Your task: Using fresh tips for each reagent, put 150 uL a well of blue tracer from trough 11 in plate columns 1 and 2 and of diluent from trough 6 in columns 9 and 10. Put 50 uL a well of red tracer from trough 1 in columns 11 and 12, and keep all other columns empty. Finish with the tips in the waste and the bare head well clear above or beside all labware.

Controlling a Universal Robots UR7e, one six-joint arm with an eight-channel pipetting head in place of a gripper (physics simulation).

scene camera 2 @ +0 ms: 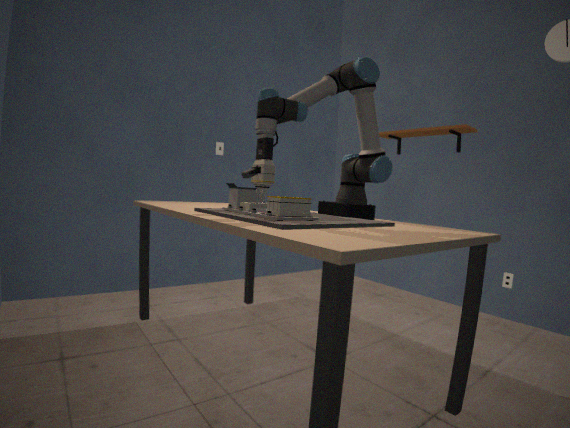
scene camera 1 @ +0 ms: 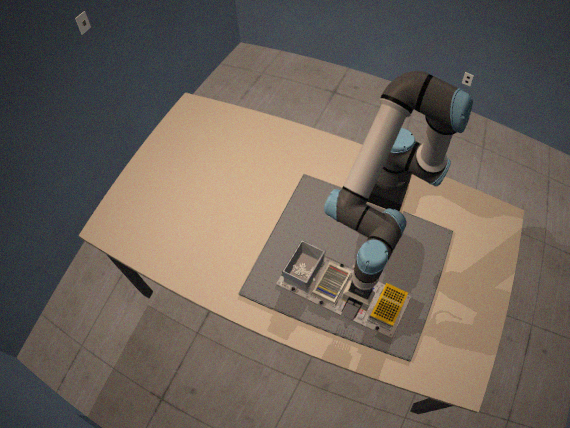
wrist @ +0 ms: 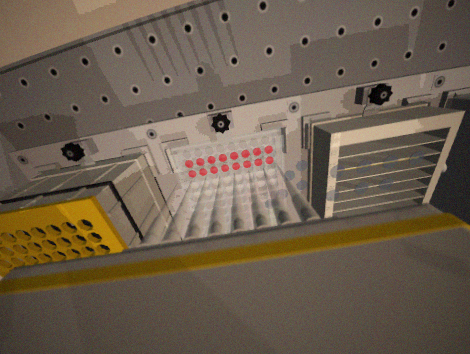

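The pipetting head (scene camera 1: pixel 359 295) (scene camera 2: pixel 263 175) (wrist: pixel 235 295) stands upright a little above the plate (wrist: pixel 278 145), with clear tips (scene camera 2: pixel 261 194) fitted beneath it. In the wrist view the tips slant across the plate and blur its near wells. Two neighbouring columns of red wells (wrist: pixel 230 162) show near the plate's far edge. The trough reservoir (scene camera 1: pixel 324 299) (wrist: pixel 392 129) stands beside the plate; thin red, yellow and blue bands show in it. The waste box (scene camera 1: pixel 295 281) (scene camera 2: pixel 243 196) holds a heap of white tips (scene camera 1: pixel 302 270). Well volumes cannot be read.
A yellow-topped tip rack (scene camera 1: pixel 389 305) (scene camera 2: pixel 290 198) (wrist: pixel 107 225) stands on the plate's other side, with dark holes. Black knobs (wrist: pixel 220 123) (wrist: pixel 380 94) line the labware base. All stand on a grey mat (scene camera 1: pixel 280 240). A wall shelf (scene camera 2: pixel 430 131) is behind the arm.
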